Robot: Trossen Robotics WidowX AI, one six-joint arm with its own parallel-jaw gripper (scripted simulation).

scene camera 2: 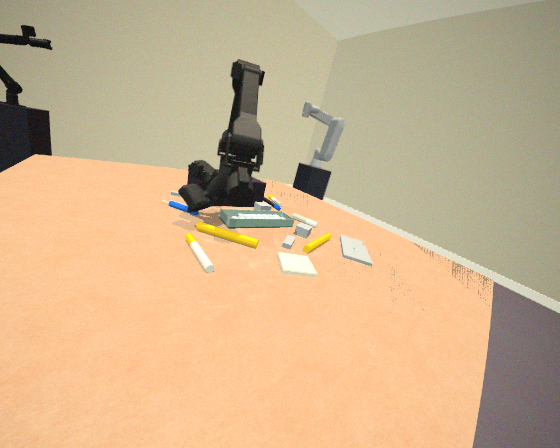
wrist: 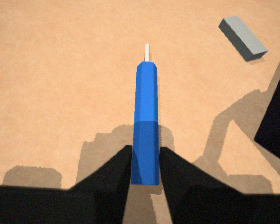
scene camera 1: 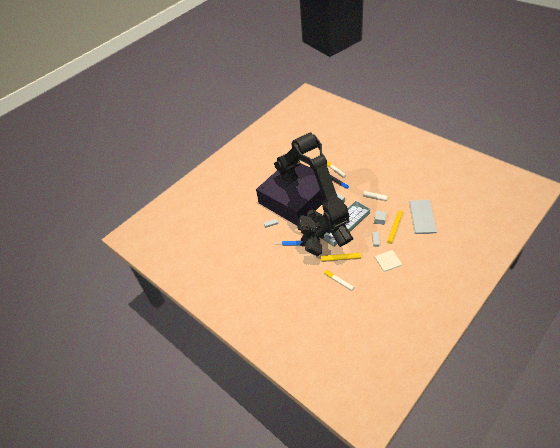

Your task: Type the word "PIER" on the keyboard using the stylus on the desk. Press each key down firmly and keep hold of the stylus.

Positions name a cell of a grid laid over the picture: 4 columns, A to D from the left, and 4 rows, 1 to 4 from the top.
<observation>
My gripper shows in scene camera 2 (B2), in the wrist view (C3) and in scene camera 1 (C3).
</observation>
